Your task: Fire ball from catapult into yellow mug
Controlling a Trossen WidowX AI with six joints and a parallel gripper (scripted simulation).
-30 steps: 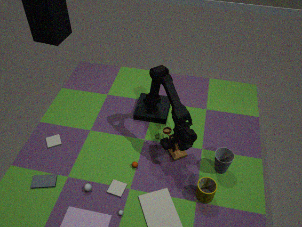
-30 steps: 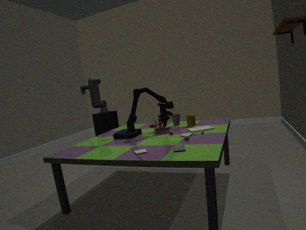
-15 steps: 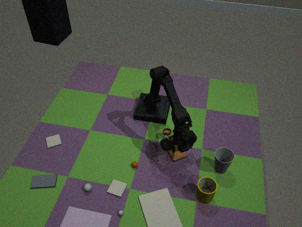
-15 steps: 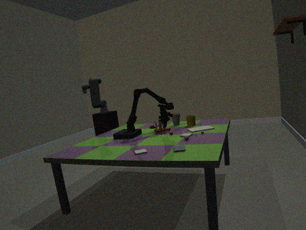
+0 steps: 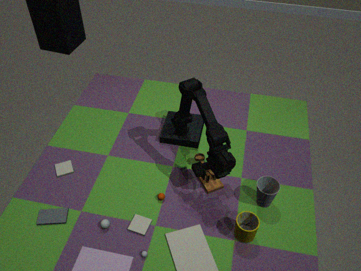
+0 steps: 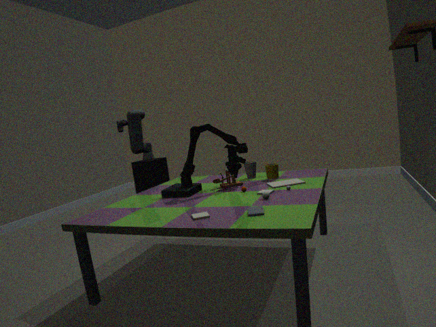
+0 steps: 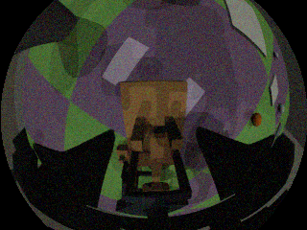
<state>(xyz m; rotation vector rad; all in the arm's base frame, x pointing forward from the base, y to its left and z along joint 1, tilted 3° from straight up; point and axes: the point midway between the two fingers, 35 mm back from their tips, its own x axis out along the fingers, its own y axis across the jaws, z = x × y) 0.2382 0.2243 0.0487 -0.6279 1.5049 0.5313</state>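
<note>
My gripper tip is now 15 cm short of the orange ball, 18 cm to the left of it and 4 cm above it. From my gripper tip the other things lie so: yellow mug: 20 cm ahead, 19 cm to the left, 3 cm below; white sheet: 35 cm ahead, 1 cm to the left, 5 cm below; wooden catapult: 6 cm behind, 4 cm to the right.
</note>
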